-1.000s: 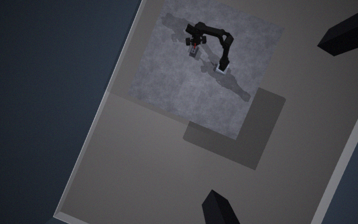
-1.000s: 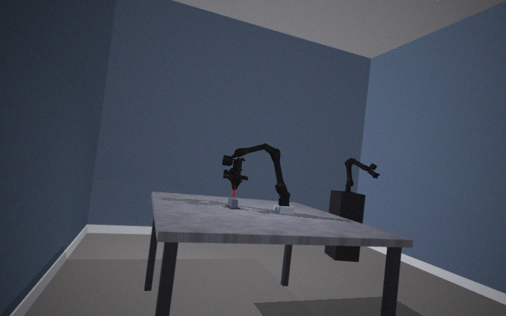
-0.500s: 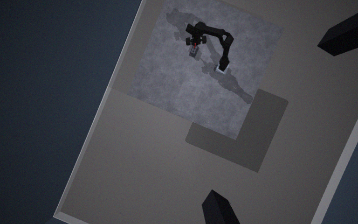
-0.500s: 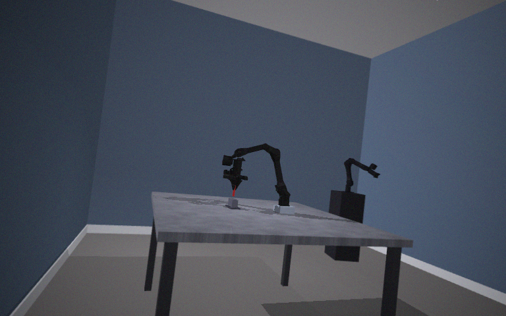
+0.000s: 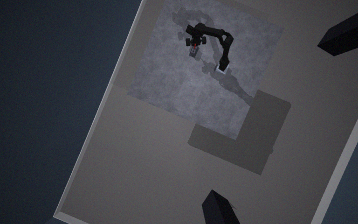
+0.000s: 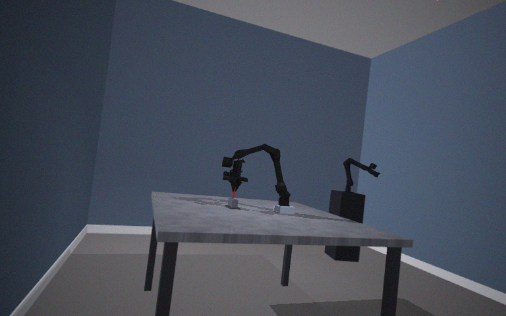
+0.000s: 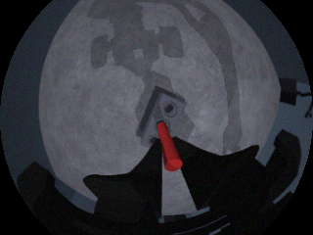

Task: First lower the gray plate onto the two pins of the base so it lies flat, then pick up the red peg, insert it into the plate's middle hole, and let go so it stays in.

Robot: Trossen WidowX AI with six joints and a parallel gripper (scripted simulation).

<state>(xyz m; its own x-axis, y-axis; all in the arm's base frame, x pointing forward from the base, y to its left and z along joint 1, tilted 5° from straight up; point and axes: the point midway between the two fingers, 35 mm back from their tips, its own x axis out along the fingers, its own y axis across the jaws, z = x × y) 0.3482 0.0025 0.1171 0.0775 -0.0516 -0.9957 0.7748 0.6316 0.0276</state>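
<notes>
The gray plate lies 60 mm below my gripper tip. Round my gripper tip: red peg: right at my gripper tip; then dark base: 100 mm below.
</notes>
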